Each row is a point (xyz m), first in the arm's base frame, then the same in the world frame.
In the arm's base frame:
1: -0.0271 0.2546 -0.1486
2: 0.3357 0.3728 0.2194
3: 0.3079 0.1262 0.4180
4: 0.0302 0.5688 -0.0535
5: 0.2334 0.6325 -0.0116
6: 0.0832 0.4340 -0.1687
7: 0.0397 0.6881 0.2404
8: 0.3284 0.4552 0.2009
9: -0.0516 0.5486 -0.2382
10: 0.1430 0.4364 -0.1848
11: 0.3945 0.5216 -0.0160
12: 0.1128 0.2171 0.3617
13: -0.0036 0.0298 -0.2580
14: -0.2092 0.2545 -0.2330
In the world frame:
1: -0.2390 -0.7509 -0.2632
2: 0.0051 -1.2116 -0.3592
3: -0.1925 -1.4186 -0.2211
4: 0.0932 -0.7768 -0.2622
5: 0.1910 -0.9044 -0.4079
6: -0.0556 -0.7486 -0.3685
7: 0.2751 -0.9856 -0.1072
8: 0.0796 -1.1715 -0.3648
9: 0.0217 -0.5901 -0.2976
10: -0.0489 -0.7677 -0.4271
11: 0.1043 -1.0173 -0.5421
12: -0.1431 -1.2440 -0.0925
13: -0.4774 -0.7346 -0.3404
14: -0.2821 -0.5845 -0.1596

